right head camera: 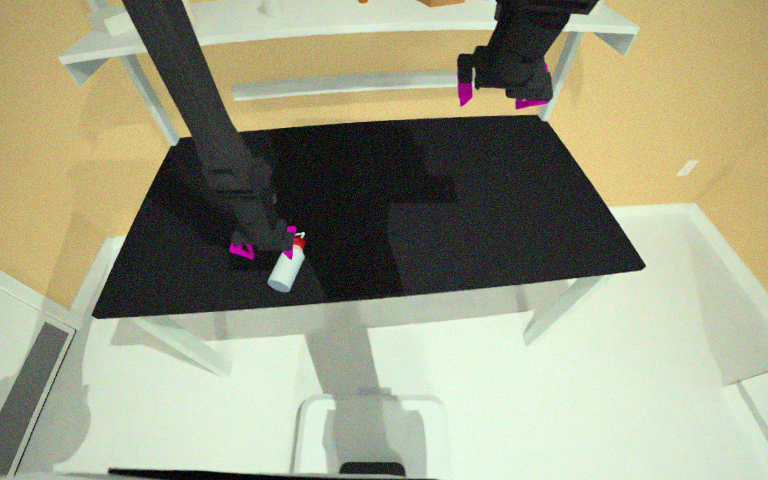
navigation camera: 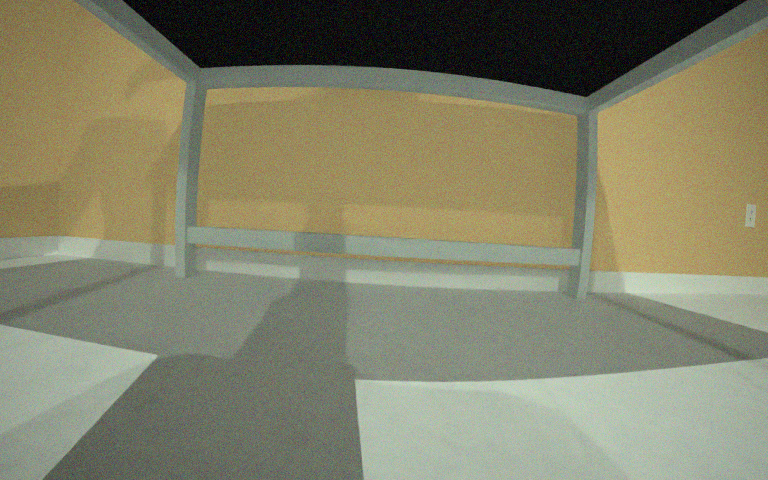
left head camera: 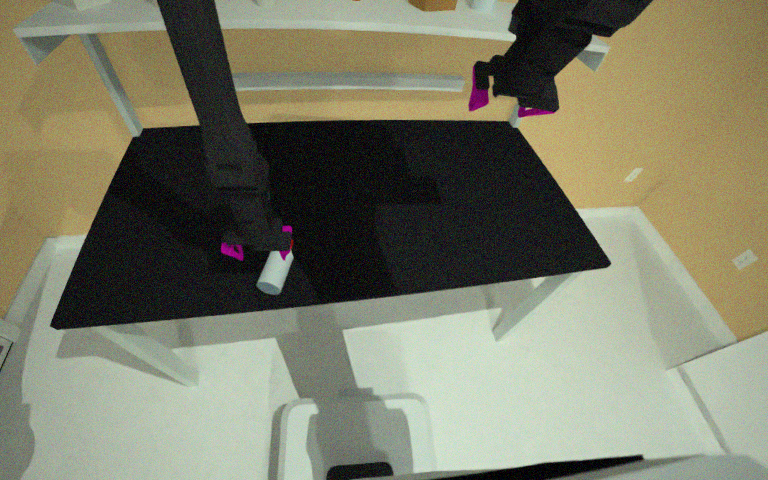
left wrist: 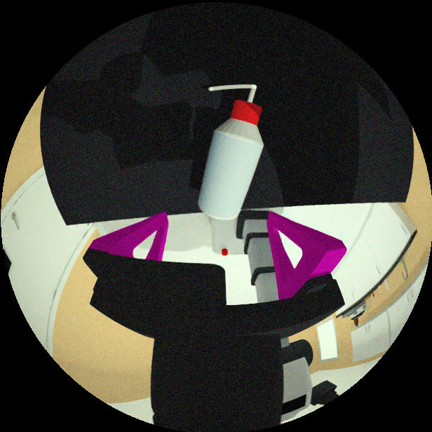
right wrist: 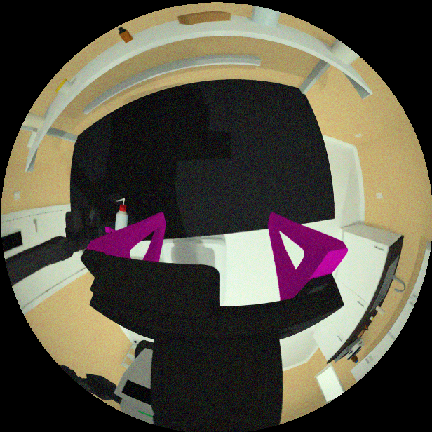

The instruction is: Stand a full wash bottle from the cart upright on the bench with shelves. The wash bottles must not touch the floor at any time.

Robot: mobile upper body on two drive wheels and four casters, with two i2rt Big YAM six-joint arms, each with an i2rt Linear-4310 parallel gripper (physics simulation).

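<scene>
A wash bottle with a red cap, white spout and pale blue body lies on its side on the black bench top, near its front edge. Its base faces the robot and its cap faces the shelf side. My left gripper is open and empty above the bench, beside the bottle; one finger overlaps the bottle's shoulder in the head views. My right gripper is open and empty above the bench's back right corner. The cart cannot be made out.
A white shelf runs above the bench's back, bearing an orange-brown box and an amber bottle. Bench legs stand below. White cabinets stand at the right in the right wrist view.
</scene>
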